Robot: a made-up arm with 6 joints.
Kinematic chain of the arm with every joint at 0, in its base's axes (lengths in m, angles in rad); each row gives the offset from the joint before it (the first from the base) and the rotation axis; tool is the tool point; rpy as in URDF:
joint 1: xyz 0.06 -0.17 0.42 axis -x
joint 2: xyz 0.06 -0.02 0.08 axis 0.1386 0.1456 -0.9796
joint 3: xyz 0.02 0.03 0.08 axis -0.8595 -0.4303 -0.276
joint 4: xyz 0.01 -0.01 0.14 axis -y
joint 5: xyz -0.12 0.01 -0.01 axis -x
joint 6: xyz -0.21 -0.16 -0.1 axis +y
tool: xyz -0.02 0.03 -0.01 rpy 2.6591 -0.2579 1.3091
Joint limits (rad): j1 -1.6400..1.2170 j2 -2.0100..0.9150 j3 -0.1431..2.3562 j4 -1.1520..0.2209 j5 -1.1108..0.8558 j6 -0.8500..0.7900
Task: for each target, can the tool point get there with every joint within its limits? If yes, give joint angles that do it. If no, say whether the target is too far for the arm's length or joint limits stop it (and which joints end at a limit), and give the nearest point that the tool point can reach.
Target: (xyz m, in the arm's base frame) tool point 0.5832 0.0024 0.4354
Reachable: no: joint limits stop it (at a limit: joint 1, joint 2, joint 3, joint 4, joint 5) | nearest point 0.3647 -0.1098 0.4819 | short by 0.250 m
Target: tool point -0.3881 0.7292 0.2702
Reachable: no: too far | nearest point -0.1680 0.3823 0.3659 | short by 0.422 m
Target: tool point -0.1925 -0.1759 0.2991
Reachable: yes | joints -0.9720 -0.4820 1.9459 -0.2830 0.0813 -0.3505
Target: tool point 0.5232 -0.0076 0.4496
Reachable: no: joint limits stop it (at a limit: joint 1, joint 2, joint 3, joint 4, joint 5) | nearest point 0.3641 -0.1090 0.4810 | short by 0.191 m
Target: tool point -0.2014 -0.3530 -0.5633
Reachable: no: too far | nearest point -0.1092 -0.3380 -0.0766 | short by 0.496 m
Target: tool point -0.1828 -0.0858 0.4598
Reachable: yes | joints 0.0881 0.3199 1.3568 -0.0354 -0.2419 0.5368
